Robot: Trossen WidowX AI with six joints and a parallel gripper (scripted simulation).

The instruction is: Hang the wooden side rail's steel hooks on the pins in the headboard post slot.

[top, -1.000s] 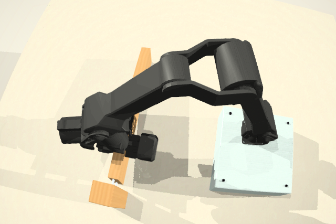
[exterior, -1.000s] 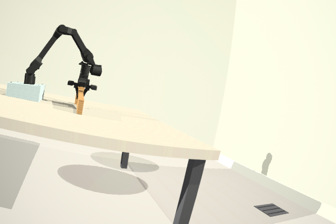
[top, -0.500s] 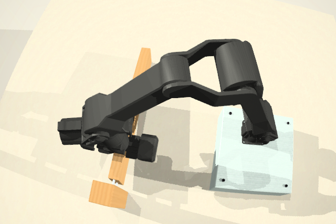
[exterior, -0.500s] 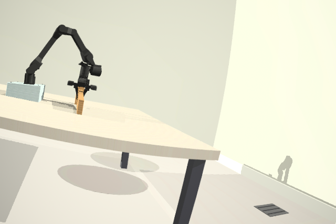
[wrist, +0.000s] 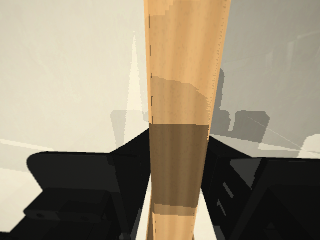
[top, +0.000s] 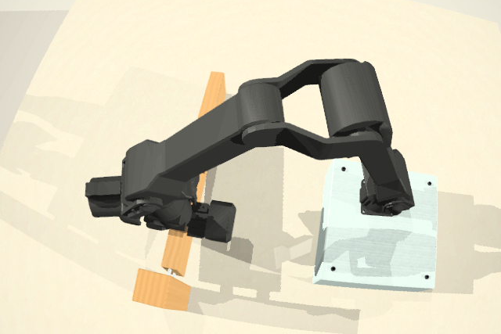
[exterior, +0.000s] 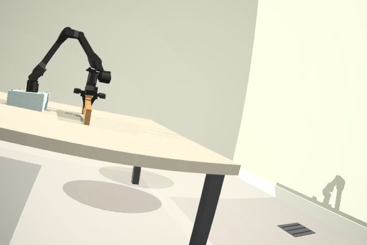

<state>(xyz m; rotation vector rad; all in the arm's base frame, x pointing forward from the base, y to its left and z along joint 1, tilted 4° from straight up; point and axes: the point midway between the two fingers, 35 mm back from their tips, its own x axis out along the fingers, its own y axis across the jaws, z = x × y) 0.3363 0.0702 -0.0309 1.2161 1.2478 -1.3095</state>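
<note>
Now: gripper tip 10 mm short of the headboard post, 130 mm to the right of it and 40 mm below it.
</note>
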